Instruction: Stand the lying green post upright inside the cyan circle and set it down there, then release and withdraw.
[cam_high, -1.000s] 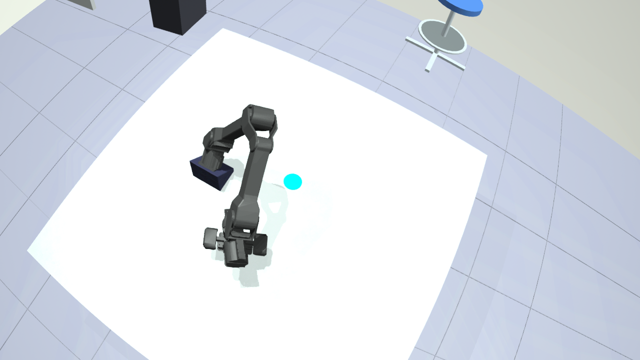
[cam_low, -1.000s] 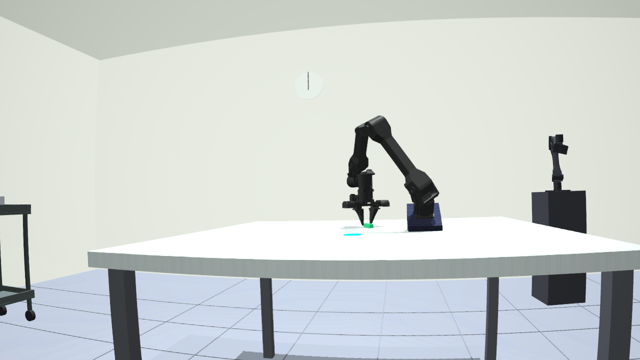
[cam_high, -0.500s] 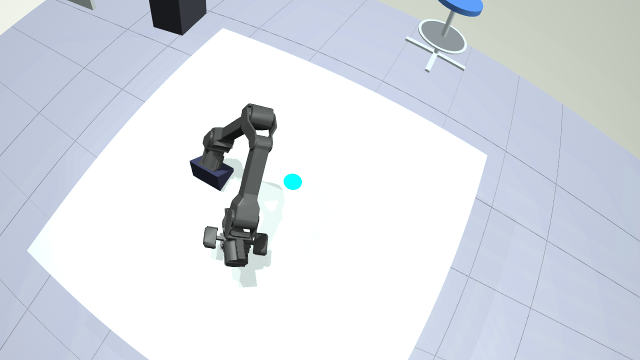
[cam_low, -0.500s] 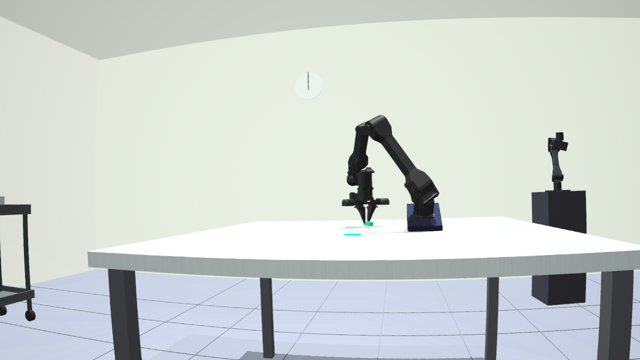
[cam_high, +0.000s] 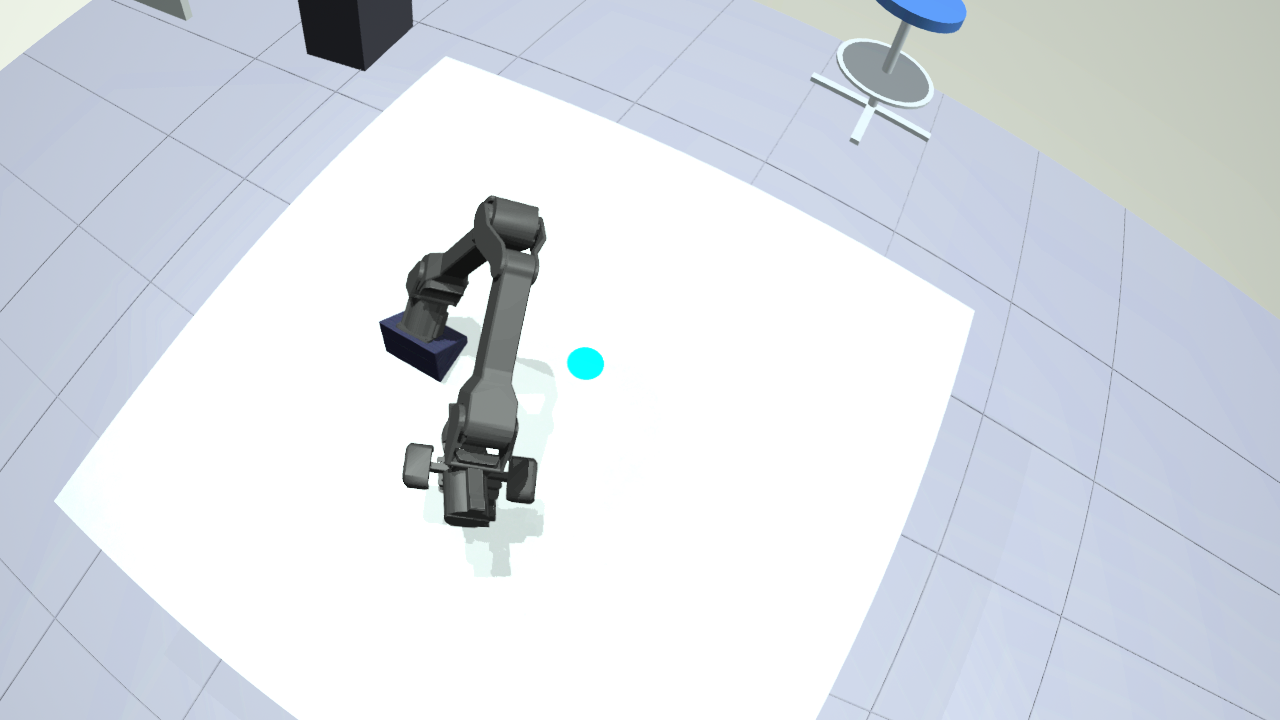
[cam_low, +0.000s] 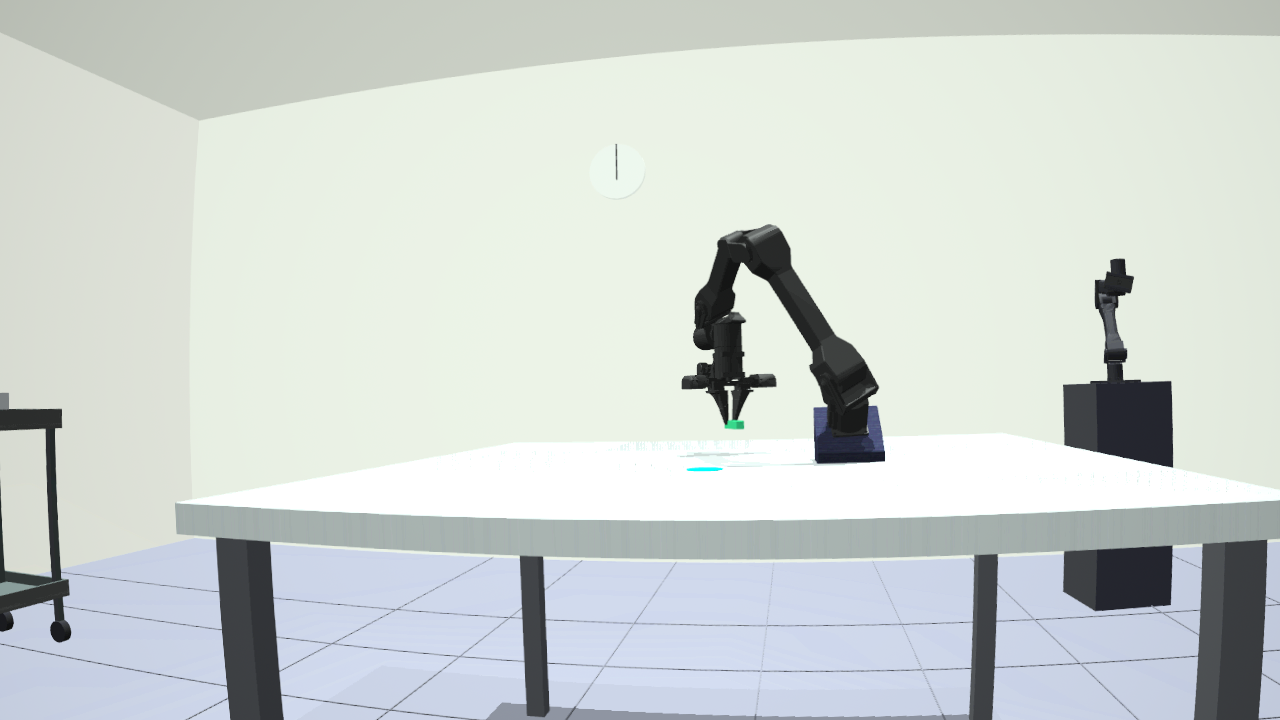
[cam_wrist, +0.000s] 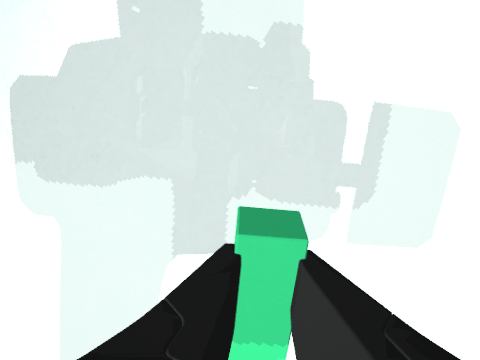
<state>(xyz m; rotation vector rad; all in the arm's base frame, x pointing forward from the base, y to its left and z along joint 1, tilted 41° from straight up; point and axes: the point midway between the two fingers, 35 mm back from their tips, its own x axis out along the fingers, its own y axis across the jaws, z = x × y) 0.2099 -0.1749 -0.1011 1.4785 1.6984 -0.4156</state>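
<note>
Now: the cyan circle 40 mm ahead of my gripper tip, 310 mm to the left of it and 60 mm below it. Also, from my gripper tip: green post (10 mm behind, 20 mm to the left).
</note>
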